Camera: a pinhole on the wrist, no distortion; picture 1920 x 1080 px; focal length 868.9 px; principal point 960.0 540.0 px. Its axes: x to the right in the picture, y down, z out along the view. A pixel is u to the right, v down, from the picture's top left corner.
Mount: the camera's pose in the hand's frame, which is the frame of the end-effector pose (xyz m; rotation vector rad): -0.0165 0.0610 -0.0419 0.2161 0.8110 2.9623
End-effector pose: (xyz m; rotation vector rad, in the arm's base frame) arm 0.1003 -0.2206 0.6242 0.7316 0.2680 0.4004
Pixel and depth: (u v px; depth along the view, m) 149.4 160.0 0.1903
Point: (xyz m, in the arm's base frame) 0.2358 -0.0280 0.7920
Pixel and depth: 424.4 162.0 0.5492
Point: 0.4290 0.1468 1.1253
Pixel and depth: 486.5 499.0 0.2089
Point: 0.2157 -0.1234 0.8087
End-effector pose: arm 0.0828 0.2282 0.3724 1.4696 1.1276 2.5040
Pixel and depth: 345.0 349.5 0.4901
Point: 0.1910 0.2640 0.9734
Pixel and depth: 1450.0 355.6 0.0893
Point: 0.1758 0.1328 0.4177
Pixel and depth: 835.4 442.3 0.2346
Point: 0.2247 0.1812 0.5709
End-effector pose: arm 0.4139 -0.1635 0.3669 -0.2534 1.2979 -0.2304
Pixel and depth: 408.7 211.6 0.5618
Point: 0.8112 0.1872 -0.1054
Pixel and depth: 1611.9 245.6 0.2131
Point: 0.5022 0.1198 0.4494
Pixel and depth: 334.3 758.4 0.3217
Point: 0.7209 -0.1059 0.1498
